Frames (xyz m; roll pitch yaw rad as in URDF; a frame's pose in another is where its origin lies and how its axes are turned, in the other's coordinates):
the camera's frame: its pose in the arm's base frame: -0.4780 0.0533 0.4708 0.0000 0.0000 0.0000
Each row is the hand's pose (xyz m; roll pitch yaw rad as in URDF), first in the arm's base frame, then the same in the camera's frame.
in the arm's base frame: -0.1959 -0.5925 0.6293 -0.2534 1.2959 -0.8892
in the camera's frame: 0.2821 -0.6458 0.1585 -0.2534 1.2959 -0.8892
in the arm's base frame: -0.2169 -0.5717 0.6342 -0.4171 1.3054 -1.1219
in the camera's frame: 0.2611 -0.6250 0.1634 -0.4171 1.3054 -1.1219
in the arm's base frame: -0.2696 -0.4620 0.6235 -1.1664 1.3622 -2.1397
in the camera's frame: 0.2084 -0.5153 0.1527 -1.1664 1.3622 -2.1397
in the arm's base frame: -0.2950 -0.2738 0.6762 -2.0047 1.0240 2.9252
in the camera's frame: 0.1830 -0.3271 0.2054 -2.0047 1.0240 2.9252
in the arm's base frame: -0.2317 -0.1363 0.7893 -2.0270 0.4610 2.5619
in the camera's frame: 0.2463 -0.1896 0.3185 -2.0270 0.4610 2.5619
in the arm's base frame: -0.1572 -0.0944 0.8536 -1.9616 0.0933 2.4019
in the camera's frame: 0.3208 -0.1477 0.3828 -1.9616 0.0933 2.4019
